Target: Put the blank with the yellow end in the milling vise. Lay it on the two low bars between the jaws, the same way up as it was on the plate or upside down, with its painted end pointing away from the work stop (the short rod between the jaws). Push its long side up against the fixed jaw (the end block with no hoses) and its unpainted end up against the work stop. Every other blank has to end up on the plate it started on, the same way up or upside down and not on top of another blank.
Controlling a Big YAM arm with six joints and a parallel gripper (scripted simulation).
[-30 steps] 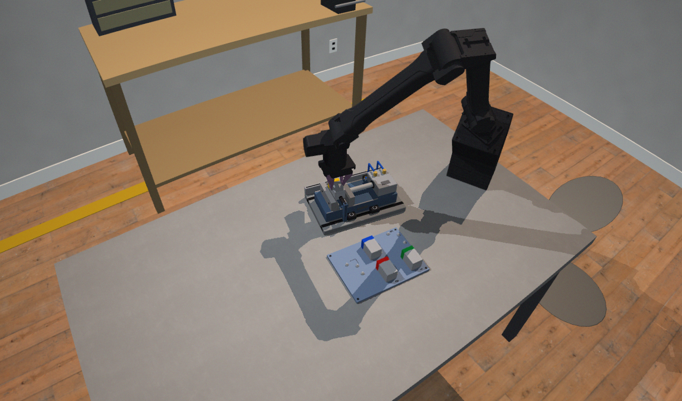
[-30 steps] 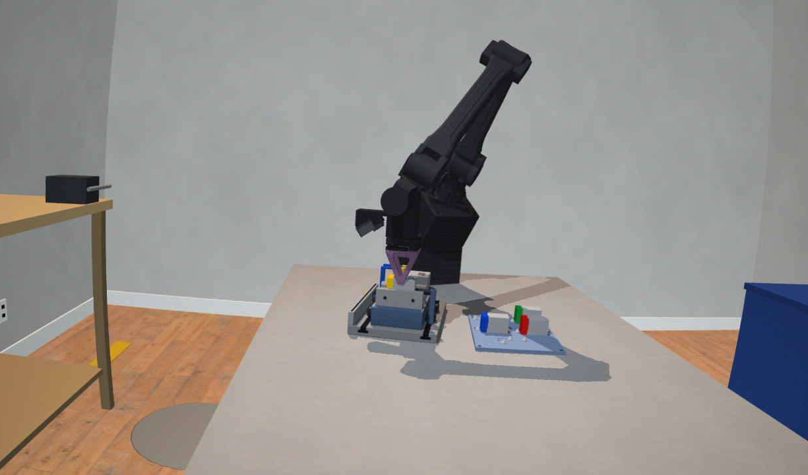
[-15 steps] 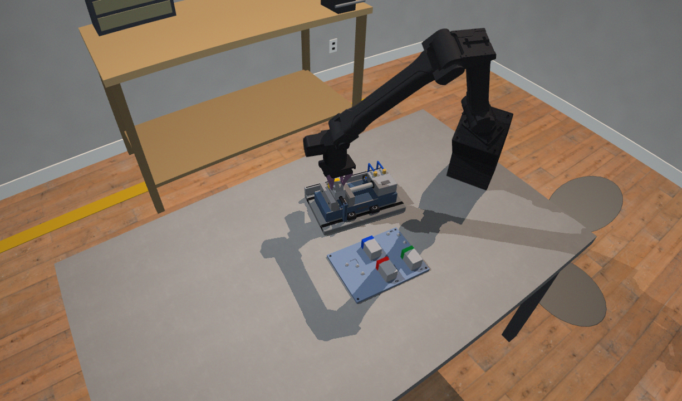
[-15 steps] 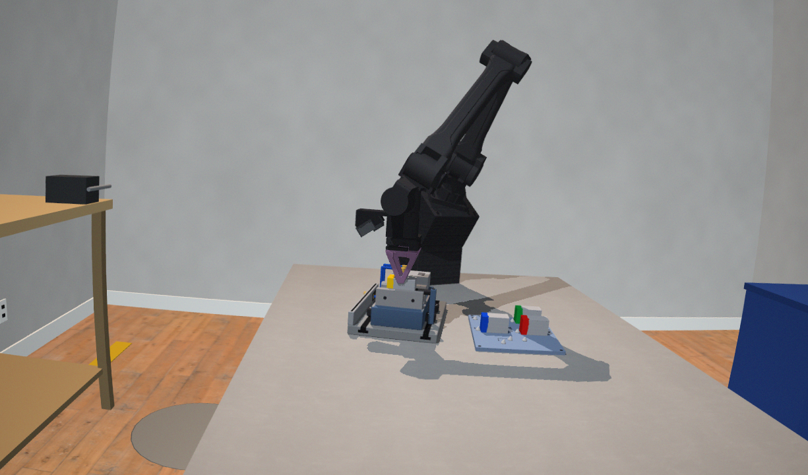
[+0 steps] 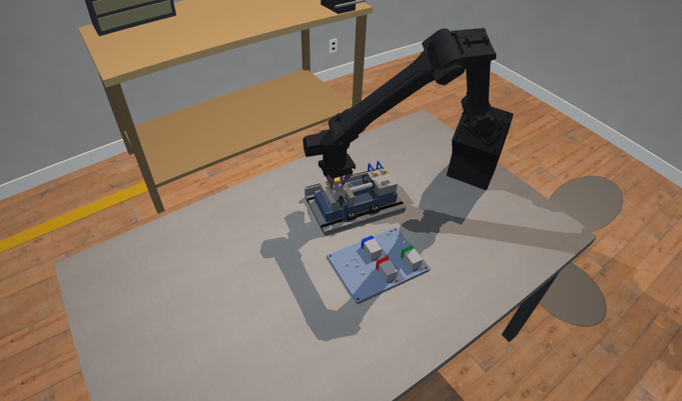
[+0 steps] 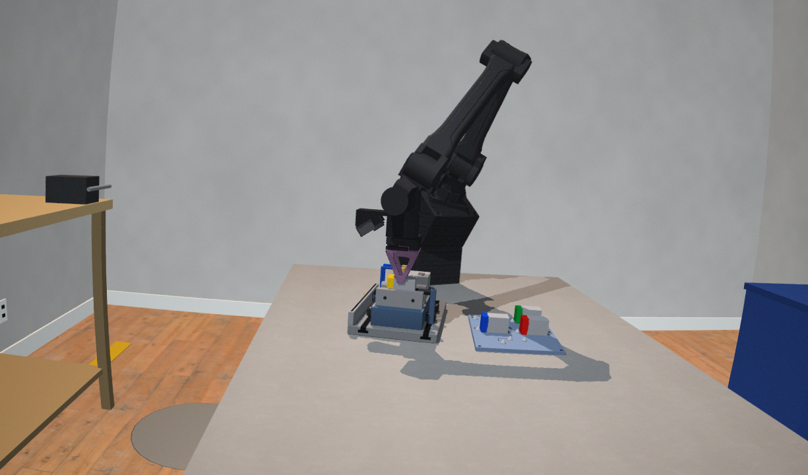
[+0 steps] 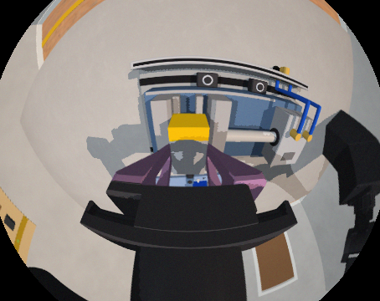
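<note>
Right now my hand is 20 mm above the yellow-ended blank. Round my hand: blue plate: 20 mm ahead, 260 mm to the left, 110 mm below; then blue-ended blank: 10 mm ahead, 210 mm to the left, 90 mm below; then red-ended blank: 30 mm ahead, 300 mm to the left, 90 mm below.
</note>
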